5 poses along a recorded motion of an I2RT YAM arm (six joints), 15 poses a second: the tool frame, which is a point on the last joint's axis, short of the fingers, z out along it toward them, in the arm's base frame.
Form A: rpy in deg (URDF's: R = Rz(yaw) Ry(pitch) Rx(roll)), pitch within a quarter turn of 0, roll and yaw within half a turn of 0; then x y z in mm.
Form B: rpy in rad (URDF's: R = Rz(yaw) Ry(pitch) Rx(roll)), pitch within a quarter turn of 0, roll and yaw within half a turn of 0; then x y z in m. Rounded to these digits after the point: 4 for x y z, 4 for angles.
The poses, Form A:
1: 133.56 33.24 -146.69 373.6 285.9 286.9
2: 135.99 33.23 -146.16 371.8 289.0 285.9
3: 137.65 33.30 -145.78 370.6 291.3 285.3
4: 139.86 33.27 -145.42 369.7 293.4 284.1
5: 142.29 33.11 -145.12 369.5 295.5 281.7
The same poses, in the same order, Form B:
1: 2.3311 0.5801 -2.5602 0.3736 0.2859 0.2869
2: 2.3735 0.5800 -2.5510 0.3718 0.2890 0.2859
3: 2.4024 0.5812 -2.5443 0.3706 0.2913 0.2853
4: 2.4410 0.5807 -2.5381 0.3697 0.2934 0.2841
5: 2.4834 0.5779 -2.5328 0.3695 0.2955 0.2817
